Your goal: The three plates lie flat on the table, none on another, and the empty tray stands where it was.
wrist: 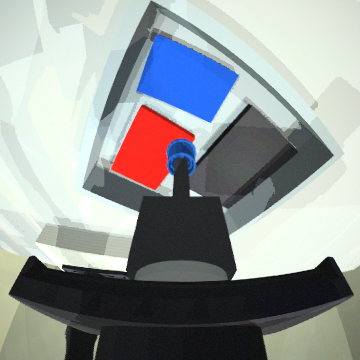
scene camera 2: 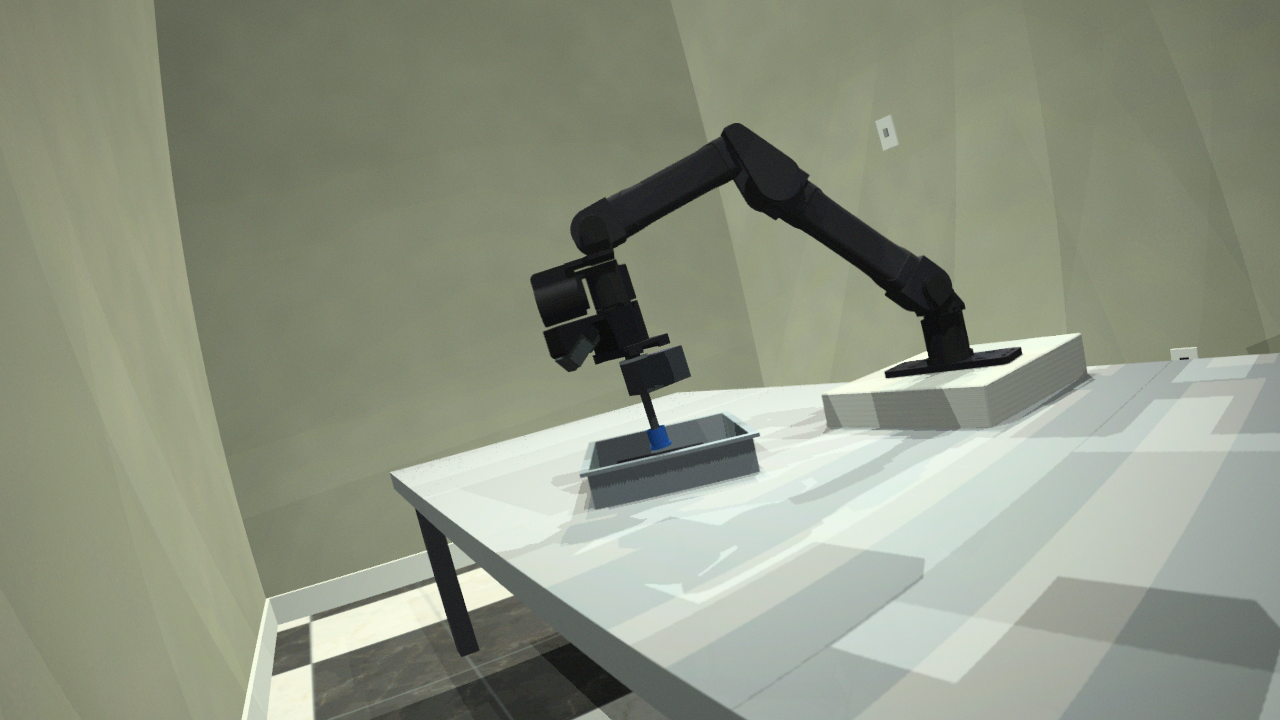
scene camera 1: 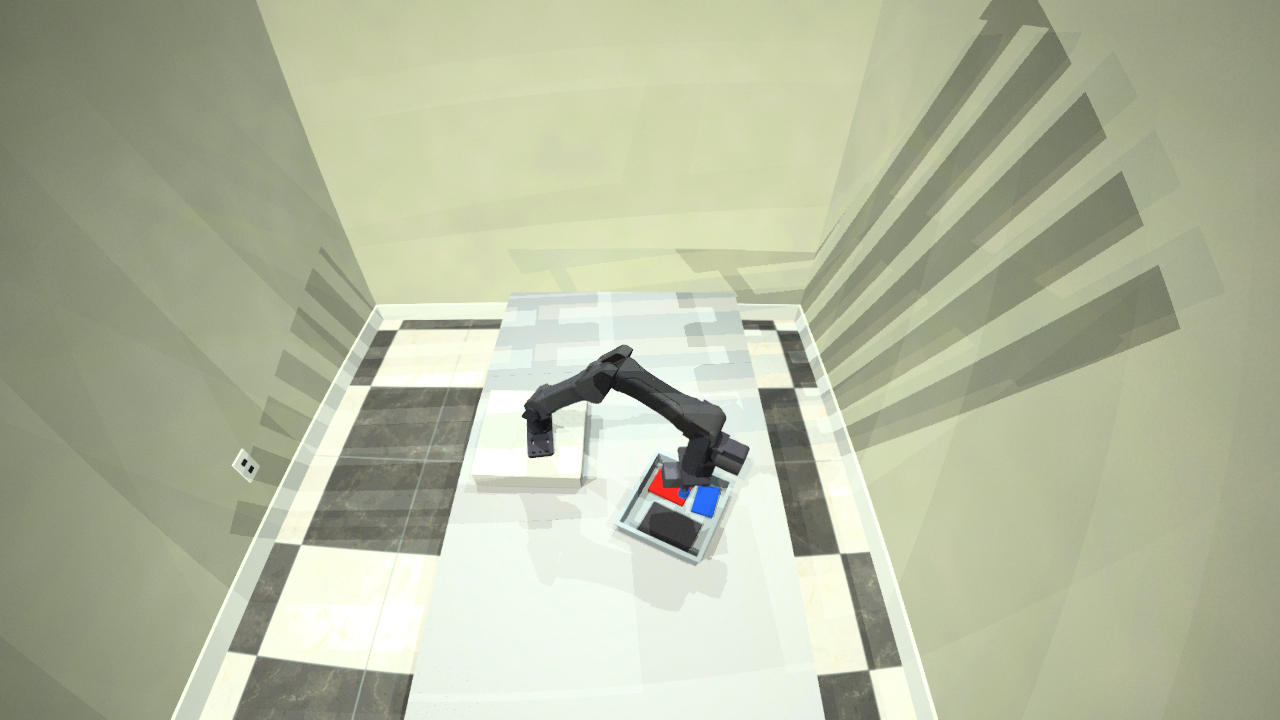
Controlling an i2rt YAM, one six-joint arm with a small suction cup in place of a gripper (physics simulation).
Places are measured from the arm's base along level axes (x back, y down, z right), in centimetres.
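Where they show: end effector, tool point: [wrist: 180,151] [scene camera 2: 661,446] [scene camera 1: 683,493]; arm's base, origin of the base link: [wrist: 96,272] [scene camera 2: 951,366] [scene camera 1: 539,427].
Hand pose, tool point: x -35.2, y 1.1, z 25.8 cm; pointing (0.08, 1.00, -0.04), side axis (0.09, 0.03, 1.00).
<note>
Each offset is from my tool point to the centre of the thing. Level surfaces: height alone.
A grey tray @(dx +2.3, dy +2.0, dz +2.1 cm) [scene camera 1: 657,543] [scene camera 2: 670,470] [wrist: 118,186] stands on the table to the right of the arm's base. In it three plates lie flat side by side, none on another: a red plate @(dx +2.1, dy +3.7, dz -4.3 cm) [scene camera 1: 662,487] [wrist: 143,150], a blue plate @(dx -6.1, dy +3.7, dz +0.9 cm) [scene camera 1: 706,500] [wrist: 186,78] and a dark grey plate @(dx +4.9, dy +3.7, dz +7.1 cm) [scene camera 1: 670,526] [wrist: 243,150]. My blue suction cup [scene camera 1: 685,492] [scene camera 2: 659,439] [wrist: 181,157] hangs at the height of the tray's rim, over the red plate's corner nearest the dark plate. It holds nothing. I cannot tell if it touches the plate. The tray wall hides the plates in the second scene view.
The arm stands on a white block [scene camera 1: 527,465] [scene camera 2: 975,393] at the table's left side. The pale table @(dy +4.5 cm) [scene camera 1: 582,626] [scene camera 2: 895,582] runs long and narrow, and its near corner lies close to the tray in the second scene view. A checkered floor lies on both sides.
</note>
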